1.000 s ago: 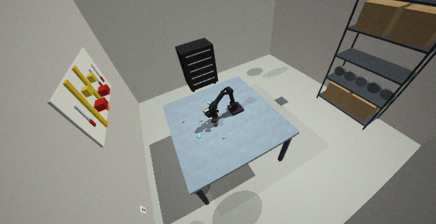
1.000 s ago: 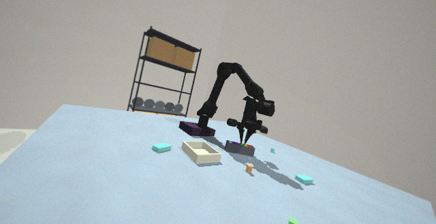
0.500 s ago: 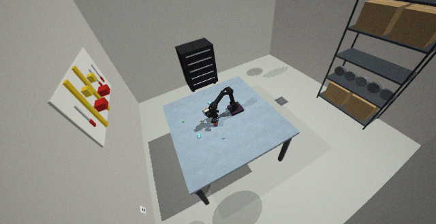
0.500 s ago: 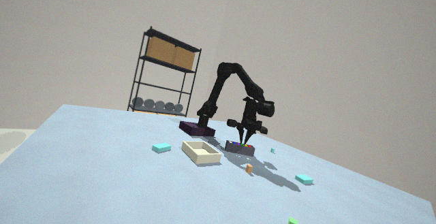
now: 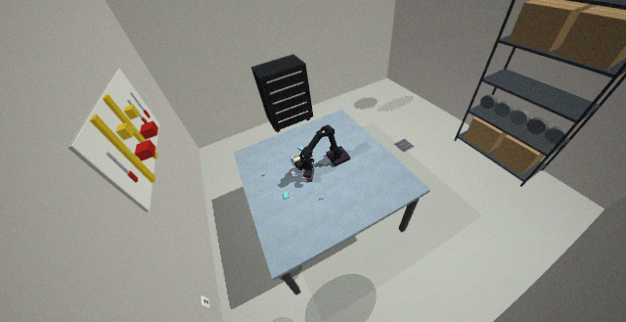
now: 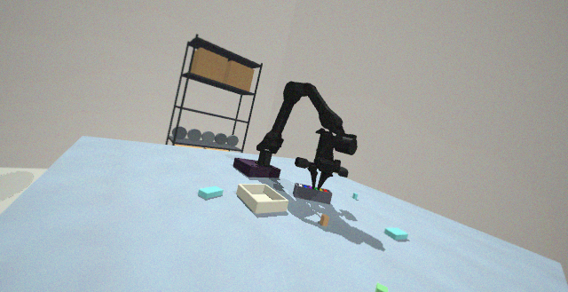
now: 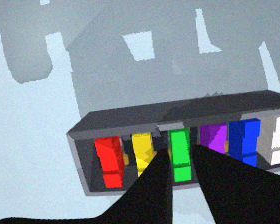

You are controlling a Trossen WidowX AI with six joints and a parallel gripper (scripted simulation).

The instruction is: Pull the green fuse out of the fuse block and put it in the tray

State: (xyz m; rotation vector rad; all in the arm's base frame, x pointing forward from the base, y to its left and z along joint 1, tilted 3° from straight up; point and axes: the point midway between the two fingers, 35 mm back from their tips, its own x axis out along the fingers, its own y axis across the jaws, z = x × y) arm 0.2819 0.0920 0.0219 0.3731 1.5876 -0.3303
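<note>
The yellow fuse lies 10 mm ahead of my gripper tip, 20 mm to the left of it and 10 mm below it. Also, from my gripper tip: red fuse (20 mm ahead, 30 mm to the left, 10 mm below); green fuse (10 mm below); purple fuse (10 mm behind, 20 mm to the right, 10 mm below).
</note>
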